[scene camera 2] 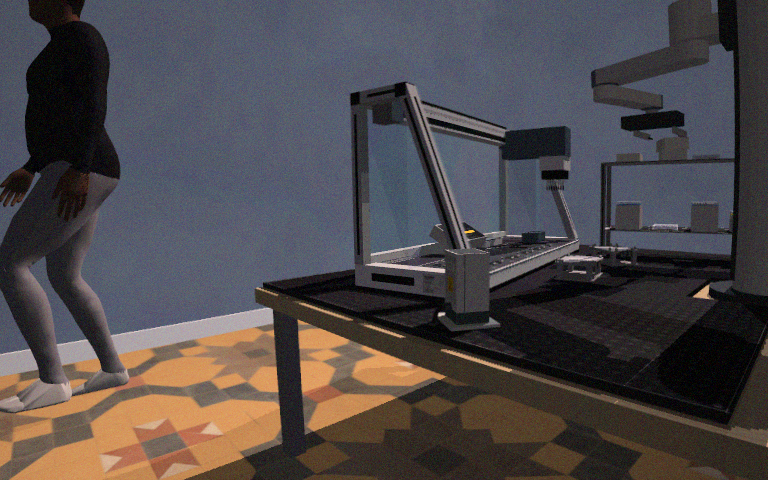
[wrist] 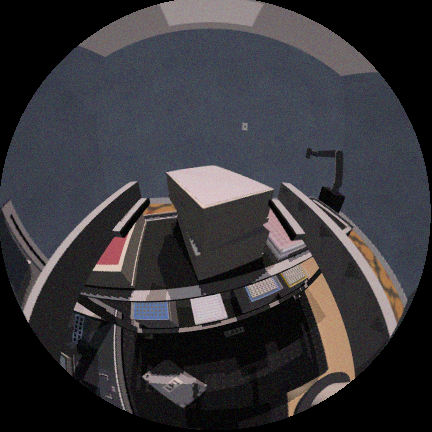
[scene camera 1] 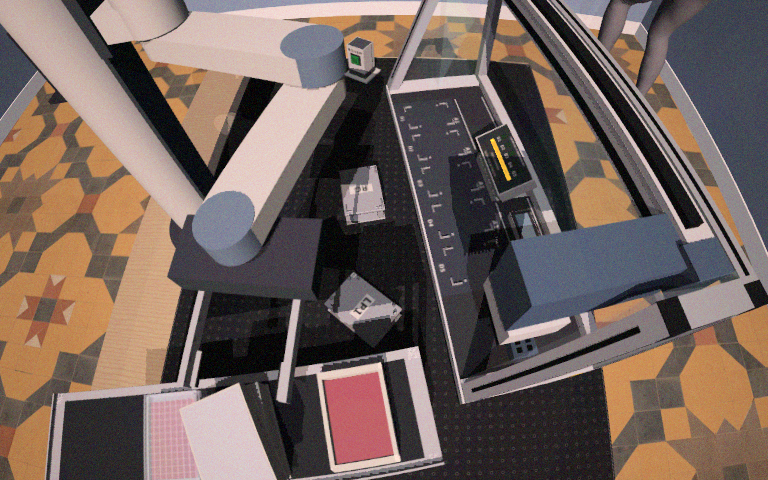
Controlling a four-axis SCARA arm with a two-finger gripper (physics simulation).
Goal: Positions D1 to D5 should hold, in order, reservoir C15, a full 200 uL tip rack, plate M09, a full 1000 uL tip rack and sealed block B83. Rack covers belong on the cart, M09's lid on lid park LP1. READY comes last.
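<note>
My gripper (scene camera 1: 236, 391) (scene camera 2: 662, 136) (wrist: 207, 190) is open, its fingers apart on either side of a tall box with a pale top (scene camera 1: 226, 433) (scene camera 2: 672, 148) (wrist: 220, 186) on the cart's upper shelf (scene camera 1: 424, 416). Contact is not visible. A red block with a cream rim (scene camera 1: 359, 416) (wrist: 112, 251) and a pink gridded stack (scene camera 1: 167, 430) (wrist: 284, 235) flank it. The lower shelf holds a blue rack (wrist: 151, 311), a white plate (wrist: 209, 307), a blue-edged rack (wrist: 263, 289) and a yellow-edged one (wrist: 295, 275). Deck positions D1 to D5 hold no labware. Lid park LP1 (scene camera 1: 362, 305) (wrist: 175, 384) is bare.
A second raised stand (scene camera 1: 362, 195) is beside the deck. A blue pipetting head (scene camera 1: 594, 271) (scene camera 2: 536, 142) hangs over the deck's far end, near a tilted screen (scene camera 1: 505, 159). A small device (scene camera 1: 360, 53) (scene camera 2: 467, 283) stands at the table corner. A person (scene camera 2: 67, 107) stands beyond the table.
</note>
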